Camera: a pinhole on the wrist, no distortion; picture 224 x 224 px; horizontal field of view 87.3 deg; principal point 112.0 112.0 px. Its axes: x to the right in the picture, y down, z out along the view. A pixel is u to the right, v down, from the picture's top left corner.
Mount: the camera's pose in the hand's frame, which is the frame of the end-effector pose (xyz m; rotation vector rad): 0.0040 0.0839 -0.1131 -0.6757 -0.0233 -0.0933
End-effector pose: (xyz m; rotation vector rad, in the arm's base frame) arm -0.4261 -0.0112 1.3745 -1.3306 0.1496 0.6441
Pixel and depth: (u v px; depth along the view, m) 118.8 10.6 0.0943
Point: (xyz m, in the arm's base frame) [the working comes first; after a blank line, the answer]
In the camera's frame: 0.0055 -0.0814 0.0943

-0.4676 0.0079 1.3087
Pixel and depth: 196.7 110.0 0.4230
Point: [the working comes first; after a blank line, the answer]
In the camera's frame: 0.3052 -0.0072 0.4230

-0.3961 0.3486 1.0220
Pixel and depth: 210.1 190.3 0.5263
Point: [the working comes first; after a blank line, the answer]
In the camera's frame: 0.4398 0.3510 0.5263

-0.3944 0.3122 0.6273
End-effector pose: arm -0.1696 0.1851 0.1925 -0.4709 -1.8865 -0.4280
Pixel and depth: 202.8 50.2 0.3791
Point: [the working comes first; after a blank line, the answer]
In the camera's frame: 0.2932 -0.1995 0.3791

-0.4444 0.5031 0.3549
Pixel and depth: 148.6 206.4 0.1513
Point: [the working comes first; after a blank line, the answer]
In the camera's frame: 0.0472 0.1217 0.1513

0.0016 0.3888 0.2947
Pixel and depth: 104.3 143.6 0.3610
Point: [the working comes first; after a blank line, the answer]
In the camera's frame: -0.0237 0.0972 0.3610

-0.0538 0.5692 0.1765
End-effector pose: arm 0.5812 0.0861 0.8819 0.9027 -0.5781 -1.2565
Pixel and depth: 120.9 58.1 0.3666
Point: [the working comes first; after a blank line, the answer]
In the camera's frame: 0.0278 -0.1683 0.3666

0.4624 0.0052 1.1823
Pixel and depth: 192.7 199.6 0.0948
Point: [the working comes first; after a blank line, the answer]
In the camera's frame: 0.0652 0.0707 0.0948

0.7699 0.0429 0.9914
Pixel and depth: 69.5 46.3 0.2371
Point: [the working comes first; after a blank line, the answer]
In the camera's frame: -0.0858 -0.1327 0.2371

0.5141 0.1431 1.0861
